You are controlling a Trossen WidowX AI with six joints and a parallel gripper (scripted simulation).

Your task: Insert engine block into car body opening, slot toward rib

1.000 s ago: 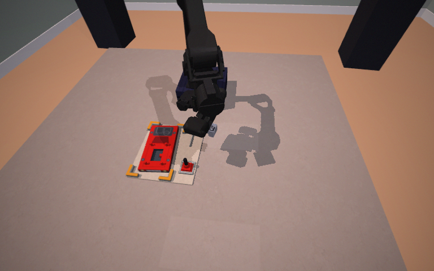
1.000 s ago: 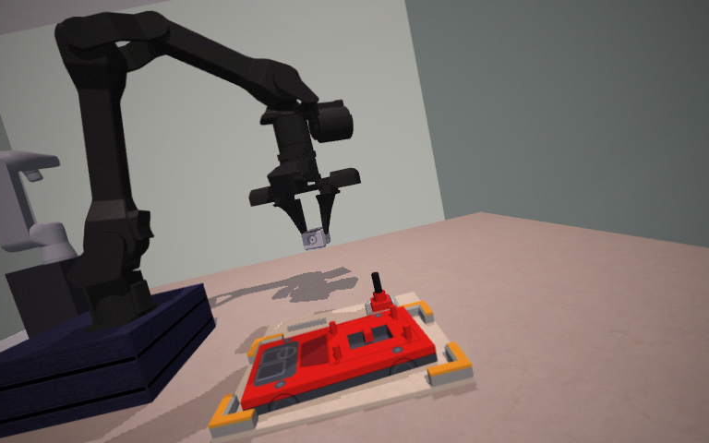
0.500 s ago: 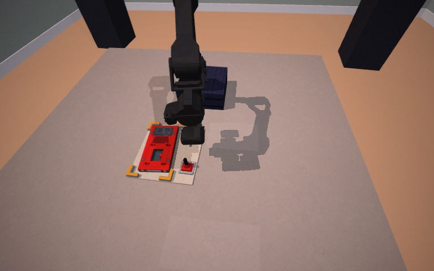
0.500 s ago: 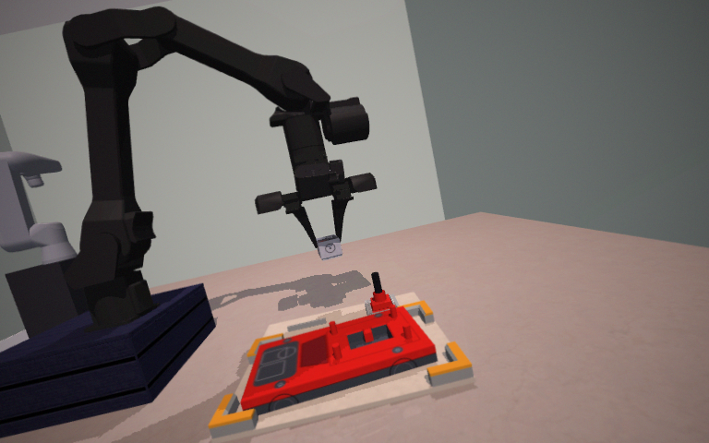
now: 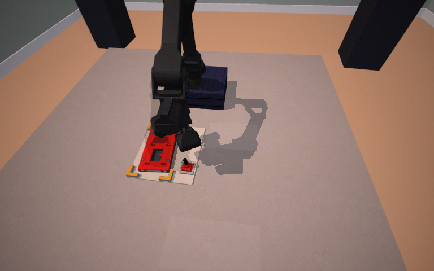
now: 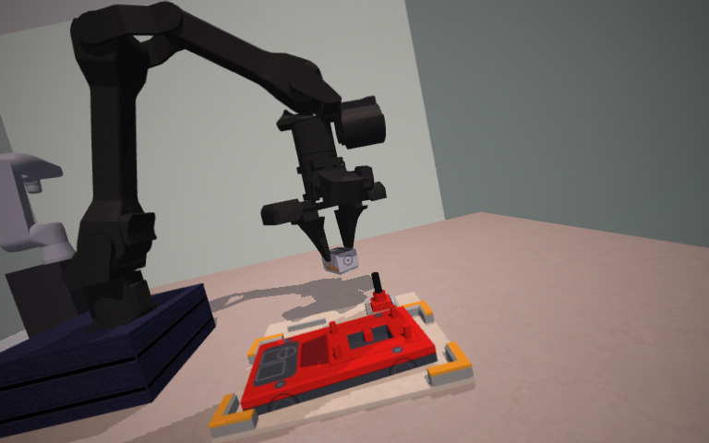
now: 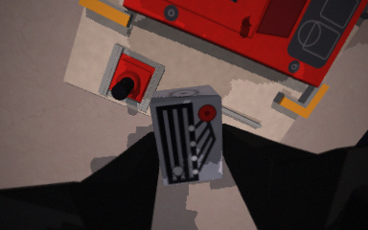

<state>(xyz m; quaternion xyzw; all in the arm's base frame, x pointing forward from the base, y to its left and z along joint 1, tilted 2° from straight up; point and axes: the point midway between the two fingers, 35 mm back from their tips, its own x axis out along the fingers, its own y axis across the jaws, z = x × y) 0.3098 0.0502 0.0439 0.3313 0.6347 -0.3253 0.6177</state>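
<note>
The black peg is 6 cm below my gripper tip, 5 cm ahead of it and 1 cm to the left of it. Also, from my gripper tip: grey engine block: 1 cm below.
</note>
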